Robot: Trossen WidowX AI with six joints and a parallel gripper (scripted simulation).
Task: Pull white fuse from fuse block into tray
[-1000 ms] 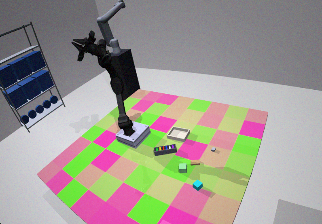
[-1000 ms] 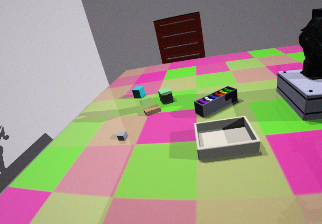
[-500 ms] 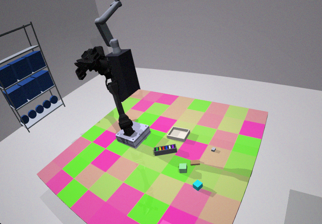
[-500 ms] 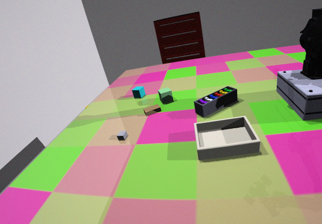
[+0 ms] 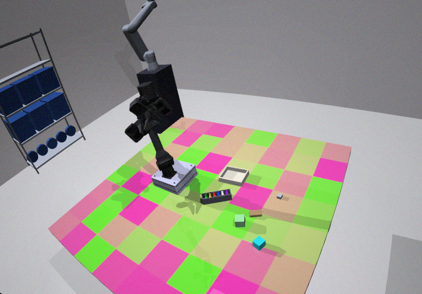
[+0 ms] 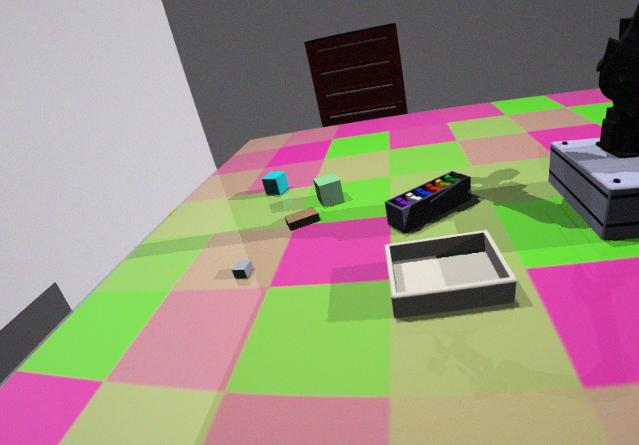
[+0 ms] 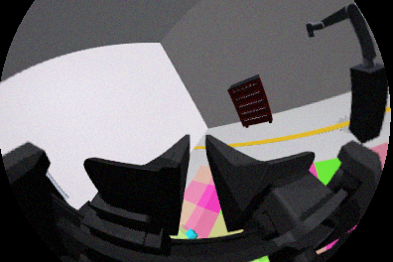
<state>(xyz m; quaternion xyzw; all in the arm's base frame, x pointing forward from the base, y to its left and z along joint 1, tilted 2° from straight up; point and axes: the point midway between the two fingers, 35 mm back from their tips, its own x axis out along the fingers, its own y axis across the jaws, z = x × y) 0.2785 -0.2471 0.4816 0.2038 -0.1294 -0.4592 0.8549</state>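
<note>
Now: gripper tip 4 cm short of the white fuse, 28 cm to the right of it and 53 cm above it. Round my gripper tip: blue fuse: 3 cm ahead, 27 cm to the left, 53 cm below; then purple fuse: 6 cm ahead, 30 cm to the left, 53 cm below; then mint cube: 19 cm ahead, 17 cm to the left, 54 cm below.
</note>
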